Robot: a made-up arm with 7 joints. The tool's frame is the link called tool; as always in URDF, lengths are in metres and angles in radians. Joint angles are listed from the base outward.
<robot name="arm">
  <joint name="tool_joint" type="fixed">
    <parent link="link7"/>
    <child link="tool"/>
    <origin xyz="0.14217 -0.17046 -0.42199" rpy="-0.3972 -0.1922 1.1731"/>
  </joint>
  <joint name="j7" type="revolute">
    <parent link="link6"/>
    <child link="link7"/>
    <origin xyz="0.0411 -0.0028 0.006" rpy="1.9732 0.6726 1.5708"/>
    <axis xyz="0 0 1"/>
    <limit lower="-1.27" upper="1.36"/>
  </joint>
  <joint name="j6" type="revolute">
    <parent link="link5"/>
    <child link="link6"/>
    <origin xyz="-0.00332 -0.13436 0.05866" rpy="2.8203 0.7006 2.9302"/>
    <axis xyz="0 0 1"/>
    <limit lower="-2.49" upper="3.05"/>
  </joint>
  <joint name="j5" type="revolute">
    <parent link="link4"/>
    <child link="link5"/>
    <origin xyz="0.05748 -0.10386 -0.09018" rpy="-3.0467 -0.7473 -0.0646"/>
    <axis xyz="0 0 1"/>
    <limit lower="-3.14" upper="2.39"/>
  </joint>
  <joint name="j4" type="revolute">
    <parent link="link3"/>
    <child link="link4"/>
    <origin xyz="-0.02 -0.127 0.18" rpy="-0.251 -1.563 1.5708"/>
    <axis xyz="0 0 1"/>
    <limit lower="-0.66" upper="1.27"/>
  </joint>
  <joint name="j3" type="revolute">
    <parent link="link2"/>
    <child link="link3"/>
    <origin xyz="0.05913 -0.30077 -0.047" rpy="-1.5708 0 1.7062"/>
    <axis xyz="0 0 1"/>
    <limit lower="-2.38" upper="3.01"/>
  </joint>
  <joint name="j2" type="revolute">
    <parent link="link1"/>
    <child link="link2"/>
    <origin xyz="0.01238 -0.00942 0.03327" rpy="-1.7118 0 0"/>
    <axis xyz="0 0 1"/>
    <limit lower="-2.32" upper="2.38"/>
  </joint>
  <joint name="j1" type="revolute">
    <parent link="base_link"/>
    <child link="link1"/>
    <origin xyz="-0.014 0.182 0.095" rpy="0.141 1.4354 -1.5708"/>
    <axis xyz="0 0 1"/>
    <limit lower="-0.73" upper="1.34"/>
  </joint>
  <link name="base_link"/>
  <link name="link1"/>
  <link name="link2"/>
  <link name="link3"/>
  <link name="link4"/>
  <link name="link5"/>
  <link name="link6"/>
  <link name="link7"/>
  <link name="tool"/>
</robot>
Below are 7 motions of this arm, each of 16 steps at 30 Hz.
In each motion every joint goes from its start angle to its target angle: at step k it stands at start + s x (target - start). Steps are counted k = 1, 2, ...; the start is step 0. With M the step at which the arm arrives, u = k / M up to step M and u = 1 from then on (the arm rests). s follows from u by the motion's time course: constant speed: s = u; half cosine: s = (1 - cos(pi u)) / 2; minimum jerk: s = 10 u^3 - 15 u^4 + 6 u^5.
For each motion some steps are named. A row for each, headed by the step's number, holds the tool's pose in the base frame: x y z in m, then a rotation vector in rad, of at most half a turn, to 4 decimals.
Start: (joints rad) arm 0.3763 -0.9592 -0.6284 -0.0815 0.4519 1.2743 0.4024
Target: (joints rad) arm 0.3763 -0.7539 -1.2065 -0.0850 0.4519 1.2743 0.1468
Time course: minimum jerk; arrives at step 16
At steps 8, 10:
8: -0.5116 0.3108 0.7840 2.5845 0.4007 0.4319
10: -0.5413 0.2758 0.7610 2.6003 0.3476 0.5704

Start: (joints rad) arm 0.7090 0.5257 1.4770 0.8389 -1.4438 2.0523 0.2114
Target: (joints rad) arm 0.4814 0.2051 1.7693 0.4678 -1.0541 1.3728 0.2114
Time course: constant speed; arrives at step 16
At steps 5, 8, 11, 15, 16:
5: -0.0432 -0.4057 -0.3350 -0.1760 -0.5208 0.1378
8: 0.0440 -0.4406 -0.2722 -0.2925 -0.7430 0.1525
11: 0.1221 -0.4659 -0.1841 -0.4057 -0.9639 0.1797
15: 0.2059 -0.4755 -0.0366 -0.5441 -1.2583 0.2347
16: 0.2225 -0.4727 0.0040 -0.5754 -1.3320 0.2515

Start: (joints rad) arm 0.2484 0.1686 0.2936 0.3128 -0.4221 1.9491 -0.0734
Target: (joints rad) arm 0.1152 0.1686 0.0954 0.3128 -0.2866 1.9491 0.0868
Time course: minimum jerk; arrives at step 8
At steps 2, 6, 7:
2: -0.1099 -0.4272 -0.1559 -0.5931 -0.7413 -1.2407
6: -0.1635 -0.4712 -0.1153 -0.7780 -0.6699 -1.1696
7: -0.1695 -0.4758 -0.1100 -0.7986 -0.6605 -1.1601

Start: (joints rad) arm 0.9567 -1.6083 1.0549 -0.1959 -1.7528 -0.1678 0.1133
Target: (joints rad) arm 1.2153 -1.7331 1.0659 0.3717 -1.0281 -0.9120 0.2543
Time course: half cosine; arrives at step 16
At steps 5, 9, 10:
5: -0.5050 0.7043 0.1251 1.8039 0.0389 -0.1123
9: -0.3676 0.7684 0.0392 1.6062 -0.1776 -0.3908
10: -0.3364 0.7752 0.0142 1.5474 -0.2237 -0.4506

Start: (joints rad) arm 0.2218 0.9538 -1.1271 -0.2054 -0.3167 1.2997 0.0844
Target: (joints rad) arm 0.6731 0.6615 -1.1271 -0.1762 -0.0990 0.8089 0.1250
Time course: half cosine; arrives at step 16
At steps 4, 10, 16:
4: -0.4385 -0.3961 0.0113 -1.7227 0.3004 -0.8943
10: -0.3908 -0.4871 0.1322 -2.0122 -0.0873 -0.8845
16: -0.3895 -0.4949 0.2162 -2.1972 -0.2651 -0.8960

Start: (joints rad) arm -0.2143 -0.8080 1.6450 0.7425 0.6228 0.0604 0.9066
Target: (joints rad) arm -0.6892 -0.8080 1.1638 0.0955 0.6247 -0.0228 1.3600
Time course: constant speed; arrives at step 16
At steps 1, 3, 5, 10, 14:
1: 0.1237 0.3219 0.8572 0.8655 2.4444 -0.8468
3: 0.1062 0.3277 0.8560 0.9073 2.3493 -0.8173
5: 0.0891 0.3352 0.8495 0.9435 2.2533 -0.7902
10: 0.0488 0.3600 0.8105 1.0062 2.0137 -0.7291
14: 0.0198 0.3822 0.7572 1.0254 1.8285 -0.6821

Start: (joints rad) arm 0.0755 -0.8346 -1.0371 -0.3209 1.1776 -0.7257 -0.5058
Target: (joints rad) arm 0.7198 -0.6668 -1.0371 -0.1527 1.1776 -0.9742 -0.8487
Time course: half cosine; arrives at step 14
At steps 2, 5, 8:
2: 0.2105 0.4473 0.3125 0.5139 0.4890 -2.3845
5: 0.1623 0.4481 0.3489 0.6578 0.4786 -2.3367
8: 0.0864 0.4457 0.3840 0.8507 0.4622 -2.2497

